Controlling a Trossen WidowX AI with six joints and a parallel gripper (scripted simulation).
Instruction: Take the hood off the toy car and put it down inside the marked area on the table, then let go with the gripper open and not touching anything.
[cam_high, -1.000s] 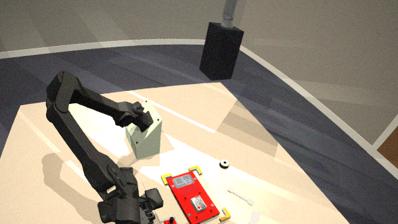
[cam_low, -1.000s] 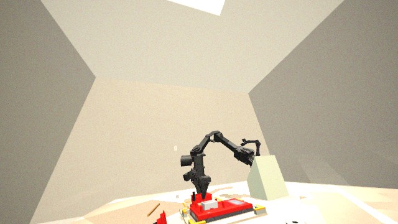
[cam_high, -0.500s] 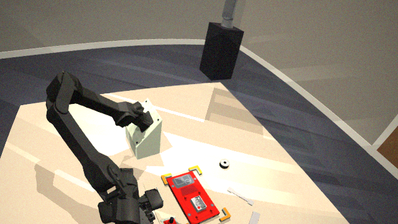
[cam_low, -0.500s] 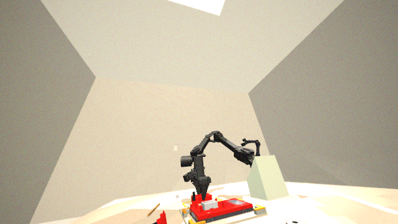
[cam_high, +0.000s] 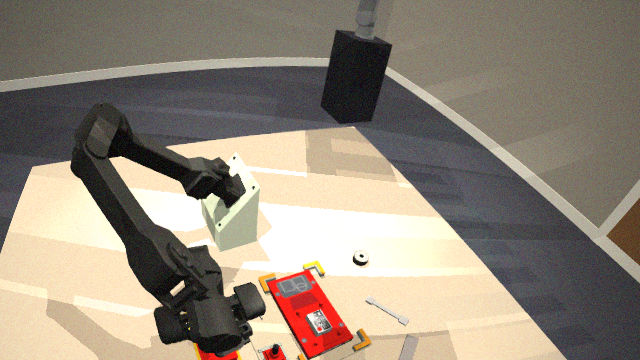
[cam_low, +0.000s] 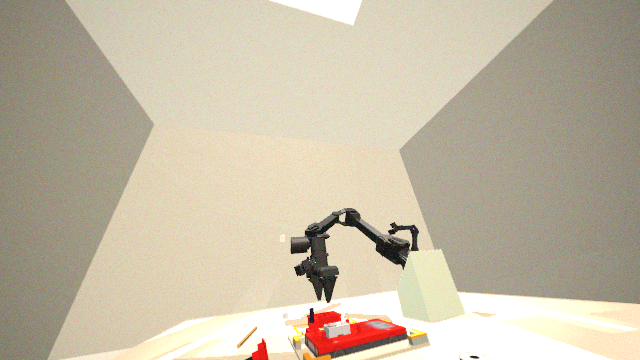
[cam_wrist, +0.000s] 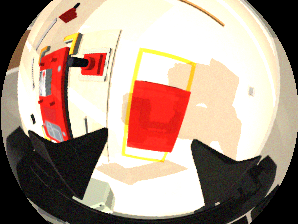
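My gripper tip is now 50 mm above the red hood and 10 mm to the left of it. Round my gripper tip: grey strip: 350 mm to the left, 190 mm ahead, 60 mm below; then wheel: 410 mm to the left, 90 mm behind, 50 mm below; then thin wooden rod: 230 mm ahead, 60 mm below, 20 mm to the right.
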